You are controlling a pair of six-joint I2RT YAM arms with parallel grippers.
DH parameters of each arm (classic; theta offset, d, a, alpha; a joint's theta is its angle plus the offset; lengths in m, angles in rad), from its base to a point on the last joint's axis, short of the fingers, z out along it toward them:
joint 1: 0 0.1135 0.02 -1.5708
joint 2: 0 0 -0.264 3.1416
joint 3: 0.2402 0 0.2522 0
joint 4: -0.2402 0 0.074 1.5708
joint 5: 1.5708 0 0 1.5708
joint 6: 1.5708 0.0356 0 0
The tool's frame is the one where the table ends.
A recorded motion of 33 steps. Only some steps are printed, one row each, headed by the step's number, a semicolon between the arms.
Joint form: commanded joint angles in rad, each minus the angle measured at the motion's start. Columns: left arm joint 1, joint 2, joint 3, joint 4, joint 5, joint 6; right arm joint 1, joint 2, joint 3, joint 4, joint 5, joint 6.
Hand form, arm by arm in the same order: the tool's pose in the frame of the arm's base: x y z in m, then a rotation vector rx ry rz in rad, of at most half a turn. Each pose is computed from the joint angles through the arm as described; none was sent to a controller.
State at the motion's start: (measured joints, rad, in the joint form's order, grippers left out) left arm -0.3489 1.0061 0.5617 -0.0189 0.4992 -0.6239; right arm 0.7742 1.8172 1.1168 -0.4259 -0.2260 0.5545
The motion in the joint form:
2: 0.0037 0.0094 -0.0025 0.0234 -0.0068 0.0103; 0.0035 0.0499 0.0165 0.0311 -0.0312 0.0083
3: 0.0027 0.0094 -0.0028 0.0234 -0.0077 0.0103; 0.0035 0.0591 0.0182 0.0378 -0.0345 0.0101
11: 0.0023 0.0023 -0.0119 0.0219 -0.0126 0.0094; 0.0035 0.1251 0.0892 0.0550 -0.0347 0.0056
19: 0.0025 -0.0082 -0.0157 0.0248 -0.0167 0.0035; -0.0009 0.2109 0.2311 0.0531 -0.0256 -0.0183
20: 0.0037 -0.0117 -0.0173 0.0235 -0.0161 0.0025; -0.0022 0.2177 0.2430 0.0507 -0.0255 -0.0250
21: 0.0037 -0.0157 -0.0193 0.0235 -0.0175 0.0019; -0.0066 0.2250 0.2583 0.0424 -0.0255 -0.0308
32: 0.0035 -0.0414 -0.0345 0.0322 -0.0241 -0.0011; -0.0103 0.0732 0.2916 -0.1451 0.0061 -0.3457
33: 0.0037 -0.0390 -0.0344 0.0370 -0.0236 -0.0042; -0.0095 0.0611 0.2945 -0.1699 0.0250 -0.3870
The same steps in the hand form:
2: 0.2032 -0.0909 0.2378 0.0469 2.1430 -1.0838; 0.2541 0.2630 0.1485 -0.3910 2.8470 0.6922
3: 0.2031 -0.0911 0.2376 0.0473 2.1434 -1.0834; 0.2550 0.2640 0.1461 -0.3897 2.8495 0.6960
11: 0.2014 -0.0904 0.2358 0.0421 2.1469 -1.0788; 0.2687 0.2774 0.1425 -0.3974 2.8257 0.7108
19: 0.2001 -0.0898 0.2368 0.0361 2.1381 -1.0794; 0.2932 0.2986 0.1487 -0.4228 2.7596 0.7299
20: 0.1996 -0.0893 0.2369 0.0343 2.1375 -1.0800; 0.2954 0.2999 0.1492 -0.4301 2.7542 0.7296
21: 0.1989 -0.0891 0.2370 0.0334 2.1355 -1.0792; 0.2985 0.3004 0.1502 -0.4317 2.7522 0.7270
32: 0.1951 -0.0875 0.2376 0.0323 2.1160 -1.0774; 0.2847 0.2834 0.2093 -0.8223 2.5960 0.6026
33: 0.1956 -0.0877 0.2376 0.0300 2.1141 -1.0799; 0.2827 0.2811 0.2133 -0.8688 2.5804 0.5627

